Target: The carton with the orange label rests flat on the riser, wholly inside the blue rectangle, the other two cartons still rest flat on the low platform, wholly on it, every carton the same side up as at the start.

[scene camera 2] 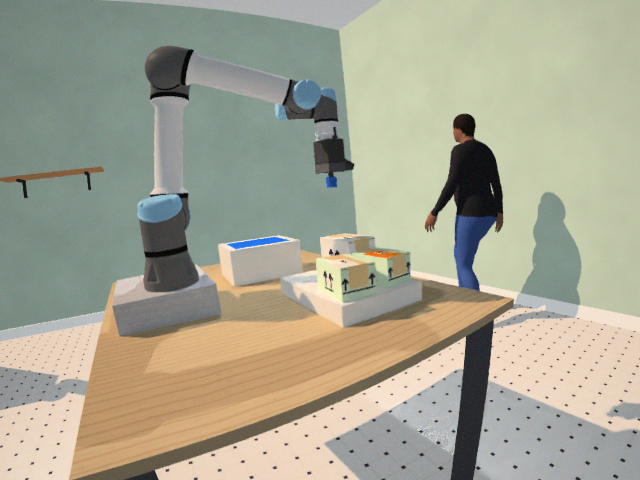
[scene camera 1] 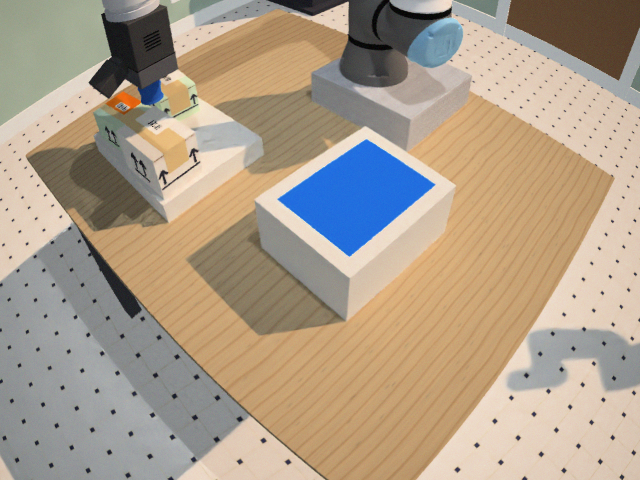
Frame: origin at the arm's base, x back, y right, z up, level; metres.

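Where they show: end effector, tool point: [scene camera 2: 331, 187] [scene camera 1: 152, 97]; arm's base, origin of the base link: [scene camera 2: 171, 283] [scene camera 1: 374, 69].
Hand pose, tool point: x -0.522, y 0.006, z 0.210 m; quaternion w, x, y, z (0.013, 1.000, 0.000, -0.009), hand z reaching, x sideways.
Observation:
Things, the pixels of their centre, and the offset from my tool point. Level surfaces: height alone.
- carton with the orange label, body centre: [scene camera 1: 126, 123] [scene camera 2: 381, 266] dy +0.265, dx +0.041, dz -0.208 m
- low platform, body centre: [scene camera 1: 171, 143] [scene camera 2: 346, 288] dy +0.190, dx +0.101, dz -0.269 m
- white carton, body centre: [scene camera 1: 158, 150] [scene camera 2: 347, 253] dy +0.111, dx +0.034, dz -0.195 m
- small pale green carton, body centre: [scene camera 1: 167, 94] [scene camera 2: 345, 276] dy +0.273, dx +0.159, dz -0.207 m
- white riser, body centre: [scene camera 1: 357, 216] [scene camera 2: 258, 258] dy -0.244, dx +0.181, dz -0.233 m
- blue rectangle, body centre: [scene camera 1: 359, 191] [scene camera 2: 256, 242] dy -0.244, dx +0.181, dz -0.173 m
- wooden table, its level: dz -0.293 m
The carton with the orange label [scene camera 1: 111, 125] [scene camera 2: 383, 268] rests flat on the low platform [scene camera 1: 217, 180] [scene camera 2: 382, 305]. A white carton [scene camera 1: 178, 167] [scene camera 2: 361, 241] and a small pale green carton [scene camera 1: 180, 98] [scene camera 2: 346, 280] also rest flat there, close beside it. My suction gripper [scene camera 1: 151, 100] [scene camera 2: 331, 184] is open and holds nothing. It hangs well above the cartons, pointing down; in scene camera 1 it covers part of the green carton. The white riser [scene camera 1: 305, 266] [scene camera 2: 263, 266] stands apart from the platform, with the blue rectangle [scene camera 1: 356, 196] [scene camera 2: 258, 242] on its top bare.
The arm's grey base block [scene camera 1: 361, 105] [scene camera 2: 165, 312] stands on the wooden table [scene camera 1: 413, 361] [scene camera 2: 232, 377], behind the riser in scene camera 1. A person [scene camera 2: 475, 180] in a black top stands beyond the table near the wall. A wall shelf [scene camera 2: 56, 174] is at the far left.

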